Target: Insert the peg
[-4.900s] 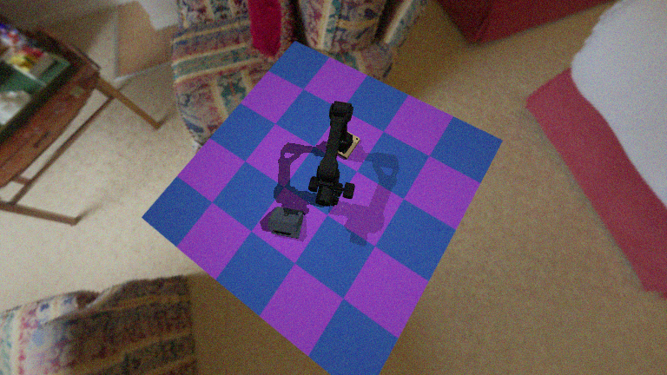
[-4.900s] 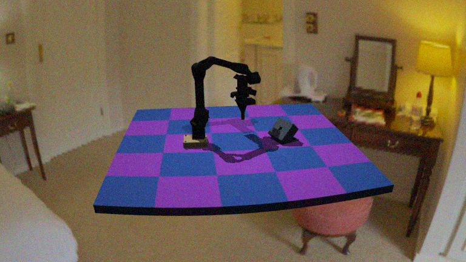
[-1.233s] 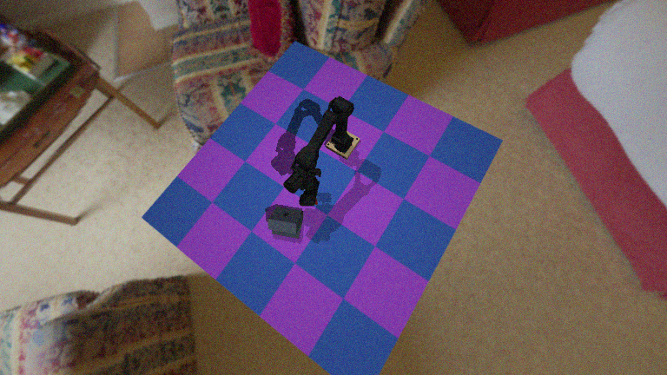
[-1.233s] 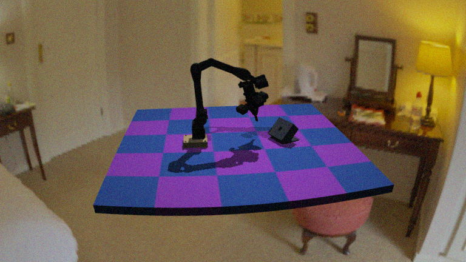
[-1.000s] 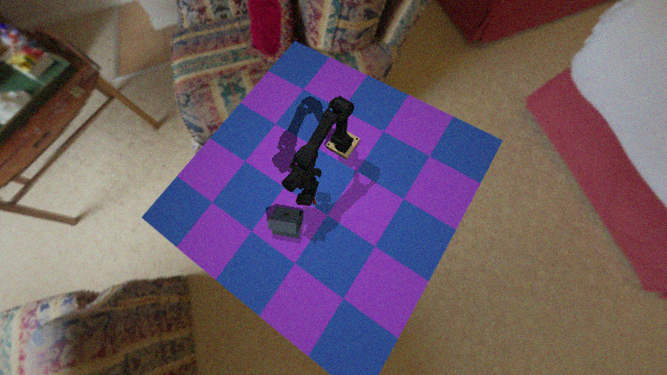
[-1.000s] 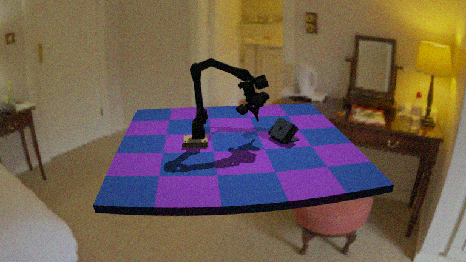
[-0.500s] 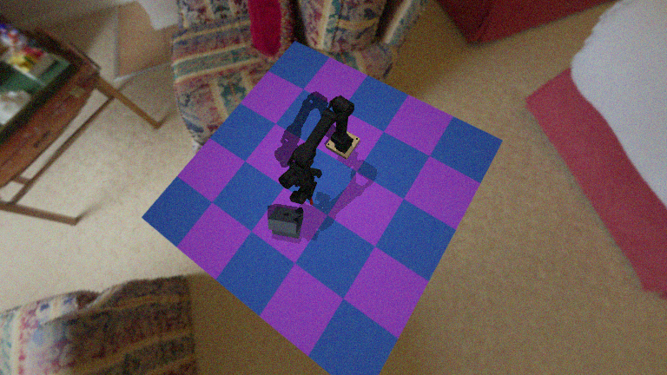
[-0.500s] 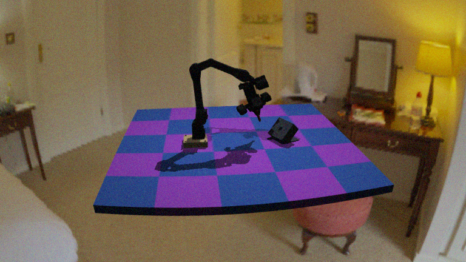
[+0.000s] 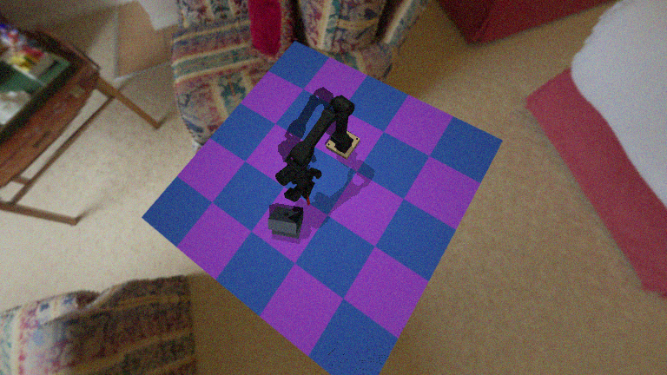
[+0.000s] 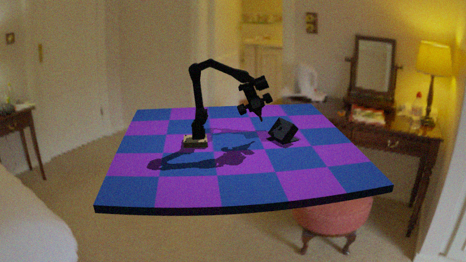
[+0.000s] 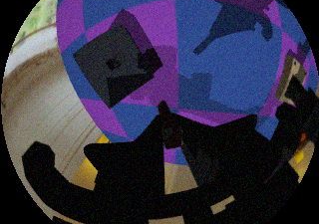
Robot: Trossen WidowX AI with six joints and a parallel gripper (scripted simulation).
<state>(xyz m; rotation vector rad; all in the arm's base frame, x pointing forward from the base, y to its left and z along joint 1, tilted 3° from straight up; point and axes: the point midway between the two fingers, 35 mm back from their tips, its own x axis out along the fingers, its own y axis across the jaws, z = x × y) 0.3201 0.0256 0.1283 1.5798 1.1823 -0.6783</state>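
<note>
The dark grey panel is 130 mm ahead of my gripper tip, 40 mm to the right of it and 80 mm below it. Also, from my gripper tip: red peg (10 mm behind, 10 mm to the right, 20 mm above).
</note>
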